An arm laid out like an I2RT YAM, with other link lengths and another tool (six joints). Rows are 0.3 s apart.
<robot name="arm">
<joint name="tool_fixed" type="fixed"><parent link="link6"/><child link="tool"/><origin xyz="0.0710 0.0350 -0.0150" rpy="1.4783 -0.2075 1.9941"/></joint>
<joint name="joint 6" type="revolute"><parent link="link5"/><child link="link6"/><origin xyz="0.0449 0.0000 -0.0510"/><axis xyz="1 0 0"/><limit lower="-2.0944" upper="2.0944"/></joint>
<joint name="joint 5" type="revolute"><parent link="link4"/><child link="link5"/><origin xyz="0.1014 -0.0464 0.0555"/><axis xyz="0 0 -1"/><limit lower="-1.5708" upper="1.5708"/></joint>
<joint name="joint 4" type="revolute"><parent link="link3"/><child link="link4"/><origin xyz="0.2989 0.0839 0.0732"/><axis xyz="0 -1 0"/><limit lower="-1.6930" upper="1.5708"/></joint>
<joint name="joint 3" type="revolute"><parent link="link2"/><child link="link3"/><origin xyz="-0.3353 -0.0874 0.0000"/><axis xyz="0 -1 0"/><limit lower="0.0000" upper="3.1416"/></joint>
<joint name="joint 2" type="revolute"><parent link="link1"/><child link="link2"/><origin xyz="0.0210 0.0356 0.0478"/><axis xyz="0 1 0"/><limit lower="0.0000" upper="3.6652"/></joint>
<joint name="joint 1" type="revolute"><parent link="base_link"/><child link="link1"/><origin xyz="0.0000 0.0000 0.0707"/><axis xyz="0 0 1"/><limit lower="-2.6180" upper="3.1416"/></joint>
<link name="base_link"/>
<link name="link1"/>
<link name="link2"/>
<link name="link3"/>
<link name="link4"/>
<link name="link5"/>
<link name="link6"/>
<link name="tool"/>
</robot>
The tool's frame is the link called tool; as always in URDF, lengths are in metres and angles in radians.
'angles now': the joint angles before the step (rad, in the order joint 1, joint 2, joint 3, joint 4, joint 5, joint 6). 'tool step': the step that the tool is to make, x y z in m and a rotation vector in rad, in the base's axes. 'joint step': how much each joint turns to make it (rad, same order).
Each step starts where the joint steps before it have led.
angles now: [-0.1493 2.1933 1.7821 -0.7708 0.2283 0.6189]
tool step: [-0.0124 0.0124 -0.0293 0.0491 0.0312 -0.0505]
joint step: [0.0149 0.0002 -0.0849 0.0301 -0.0183 0.0786]
